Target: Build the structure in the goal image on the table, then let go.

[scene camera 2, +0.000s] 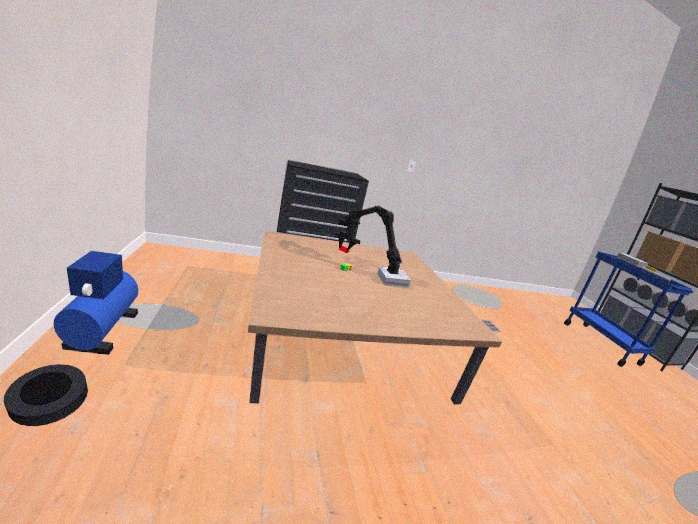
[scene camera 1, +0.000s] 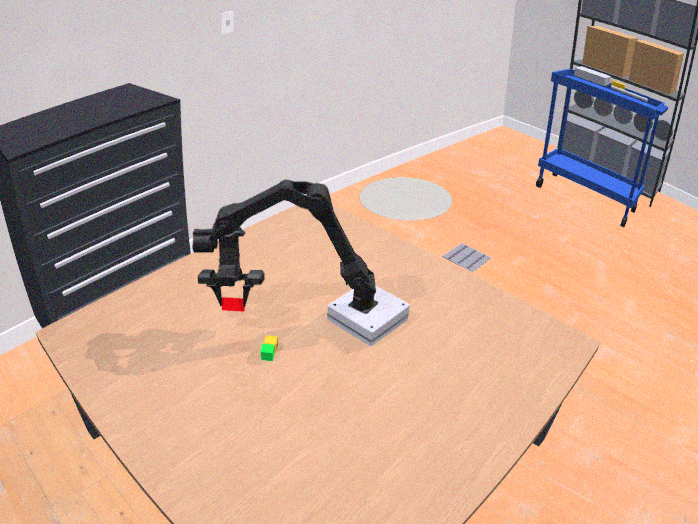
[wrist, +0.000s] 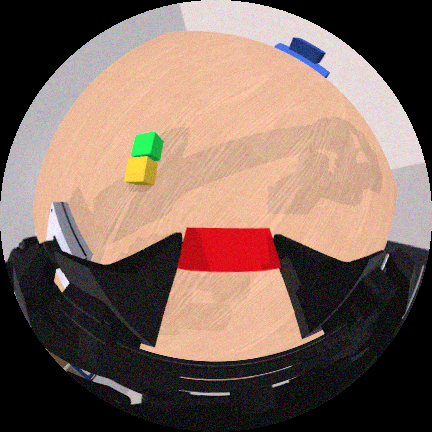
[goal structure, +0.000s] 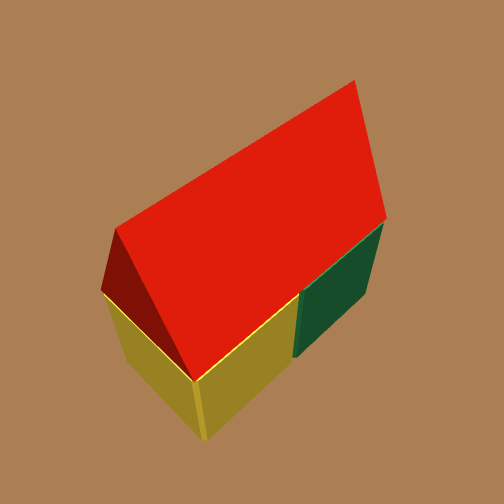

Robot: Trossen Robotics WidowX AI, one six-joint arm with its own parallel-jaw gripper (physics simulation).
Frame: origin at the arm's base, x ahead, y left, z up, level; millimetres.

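Seen in the pictures: gripper, fingertip midpoint: [scene camera 2: 343, 249] [scene camera 1: 232, 306] [wrist: 228, 239]; arm's base, link origin: [scene camera 2: 392, 272] [scene camera 1: 363, 304].
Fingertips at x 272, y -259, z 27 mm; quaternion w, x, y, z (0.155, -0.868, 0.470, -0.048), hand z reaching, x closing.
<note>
Pixels of each thing's top centre, then the offset from my fingertips to it. Level surfaces: height alone.
- red block, top centre: [wrist: 230, 259] [scene camera 1: 232, 299] [scene camera 2: 344, 247] 19 mm up, 6 mm back, 5 mm right
- table, surface height: 83 mm down
- green cube, top centre: [wrist: 141, 142] [scene camera 1: 267, 348] [scene camera 2: 344, 265] 50 mm down, 27 mm ahead, 152 mm left
- yellow cube, top centre: [wrist: 134, 168] [scene camera 1: 270, 339] [scene camera 2: 348, 264] 50 mm down, 6 mm back, 136 mm left
My gripper [scene camera 1: 232, 303] [scene camera 2: 344, 248] [wrist: 228, 239] points down and is shut on a red block [scene camera 1: 232, 304] [scene camera 2: 343, 249] [wrist: 227, 252], gripping it by its two ends. The block is held level, raised above the table [scene camera 1: 349, 428] [scene camera 2: 338, 310] [wrist: 240, 75]. A green cube [scene camera 1: 267, 352] [scene camera 2: 344, 267] [wrist: 146, 145] and a yellow cube [scene camera 1: 271, 341] [scene camera 2: 350, 266] [wrist: 140, 170] sit on the table side by side, close together or touching. In the first scene view they are right of the held block and lower in the picture. In the wrist view they are at the upper left.
The arm's pale base plate [scene camera 1: 369, 315] [scene camera 2: 394, 276] [wrist: 67, 230] stands on the table, right of the cubes in both scene views. A dark drawer cabinet [scene camera 1: 101, 186] [scene camera 2: 324, 197] stands behind the table. A blue cart [scene camera 1: 592, 174] [scene camera 2: 611, 332] stands on the floor at the right.
</note>
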